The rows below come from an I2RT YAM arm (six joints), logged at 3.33 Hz.
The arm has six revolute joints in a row. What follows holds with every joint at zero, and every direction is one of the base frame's. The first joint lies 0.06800 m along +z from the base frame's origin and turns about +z. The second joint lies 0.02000 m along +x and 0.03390 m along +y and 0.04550 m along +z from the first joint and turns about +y. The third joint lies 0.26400 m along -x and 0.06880 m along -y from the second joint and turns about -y. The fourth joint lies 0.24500 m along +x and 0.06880 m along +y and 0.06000 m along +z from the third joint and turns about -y. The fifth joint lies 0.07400 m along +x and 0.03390 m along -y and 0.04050 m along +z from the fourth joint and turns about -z. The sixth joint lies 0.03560 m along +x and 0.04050 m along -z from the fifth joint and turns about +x. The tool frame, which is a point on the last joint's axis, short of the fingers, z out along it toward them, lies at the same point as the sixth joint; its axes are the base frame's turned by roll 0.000, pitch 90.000 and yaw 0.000 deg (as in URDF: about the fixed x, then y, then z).
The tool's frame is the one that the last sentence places.
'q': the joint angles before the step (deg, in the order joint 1, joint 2, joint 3, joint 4, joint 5, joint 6). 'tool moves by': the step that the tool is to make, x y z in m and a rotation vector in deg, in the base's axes. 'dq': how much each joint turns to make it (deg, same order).
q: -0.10 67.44 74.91 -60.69 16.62 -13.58
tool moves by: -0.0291 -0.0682 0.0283 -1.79 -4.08 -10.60
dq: -20.58 -2.70 3.85 -0.16 -5.63 -8.54
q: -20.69 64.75 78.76 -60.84 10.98 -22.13
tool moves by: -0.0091 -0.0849 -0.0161 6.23 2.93 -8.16
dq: -21.63 8.12 2.40 0.62 -11.64 -7.76
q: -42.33 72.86 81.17 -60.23 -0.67 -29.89
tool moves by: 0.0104 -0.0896 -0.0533 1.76 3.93 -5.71
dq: -10.95 14.09 -0.07 10.08 -1.68 -5.26
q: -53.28 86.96 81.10 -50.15 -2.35 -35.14
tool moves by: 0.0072 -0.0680 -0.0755 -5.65 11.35 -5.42
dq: -4.25 13.72 -2.26 14.51 11.15 -5.89
